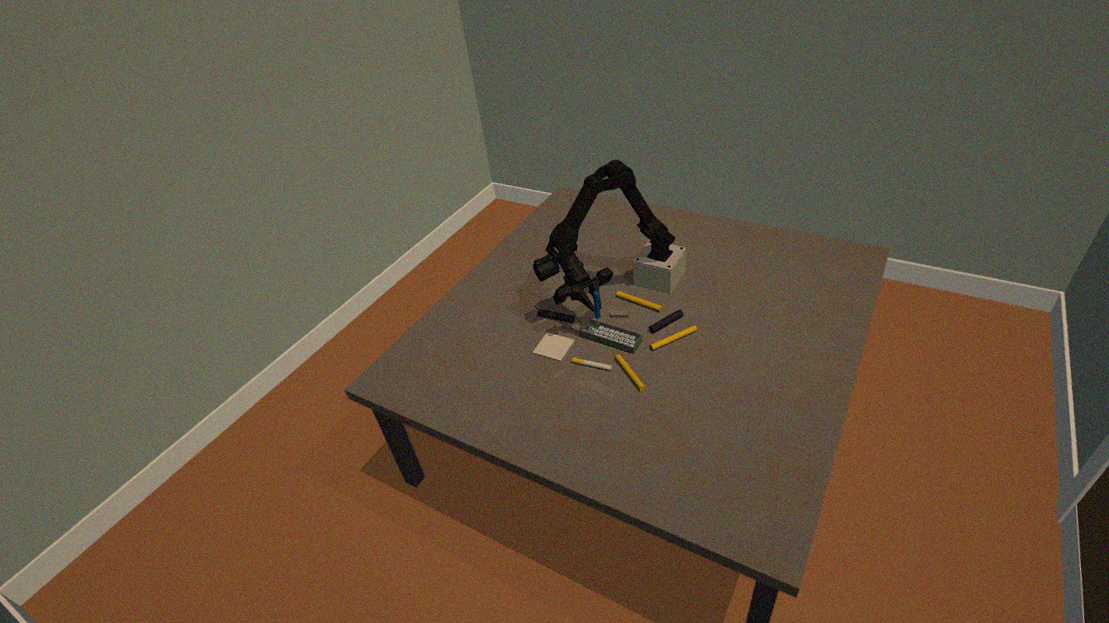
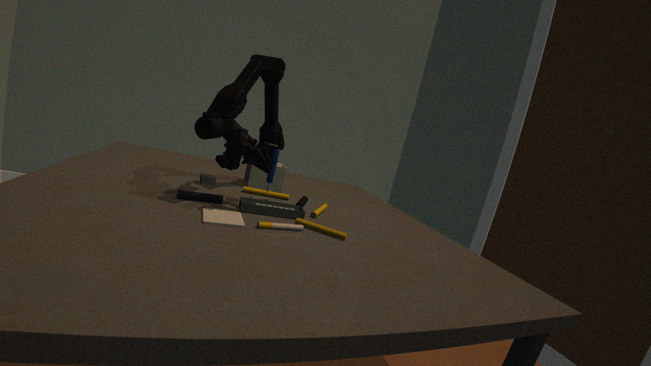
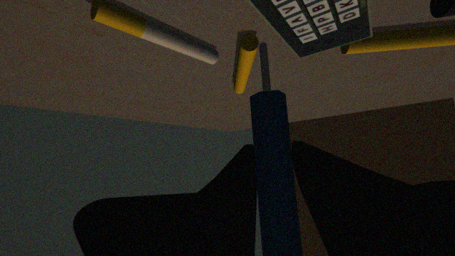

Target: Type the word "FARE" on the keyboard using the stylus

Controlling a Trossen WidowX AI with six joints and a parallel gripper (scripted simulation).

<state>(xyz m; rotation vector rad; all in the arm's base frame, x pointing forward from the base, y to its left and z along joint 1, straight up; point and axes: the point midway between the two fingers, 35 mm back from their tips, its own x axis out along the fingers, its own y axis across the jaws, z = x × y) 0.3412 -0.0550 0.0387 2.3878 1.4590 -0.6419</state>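
The white-and-yellow stick is 110 mm ahead of my gripper tip, 20 mm to the left of it and 110 mm below it. Also, from my gripper tip: white card 90 mm ahead, 110 mm to the right, 120 mm below; blue stylus 20 mm below.
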